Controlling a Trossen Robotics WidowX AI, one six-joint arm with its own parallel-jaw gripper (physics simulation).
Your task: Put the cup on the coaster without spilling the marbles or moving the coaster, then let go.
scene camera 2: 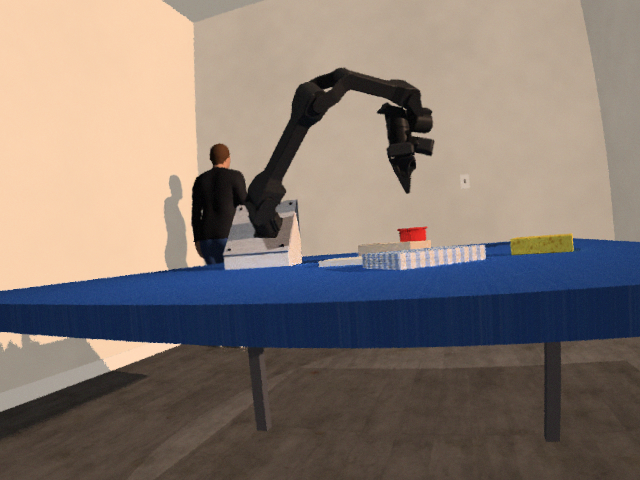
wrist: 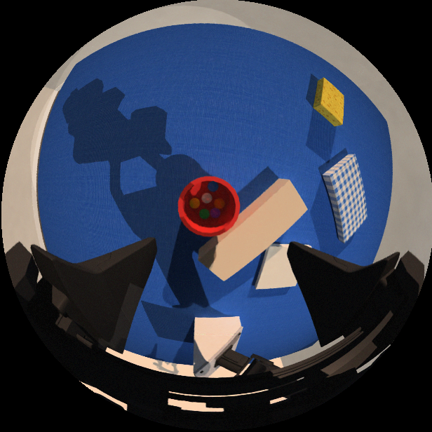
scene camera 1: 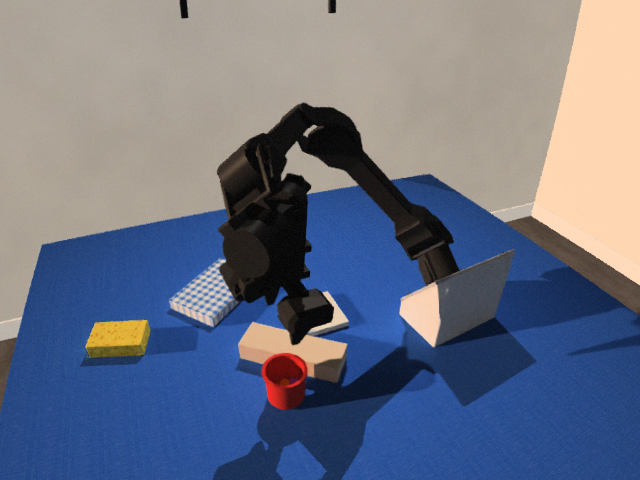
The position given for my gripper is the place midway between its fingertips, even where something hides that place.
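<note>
Red cup [scene camera 1: 285, 365] [wrist: 210, 226]. Tan block [scene camera 1: 325, 359] [wrist: 278, 207]. Pale square coaster [wrist: 275, 271]. My gripper [scene camera 1: 282, 323] [scene camera 2: 407, 190] [wrist: 224, 247].
</note>
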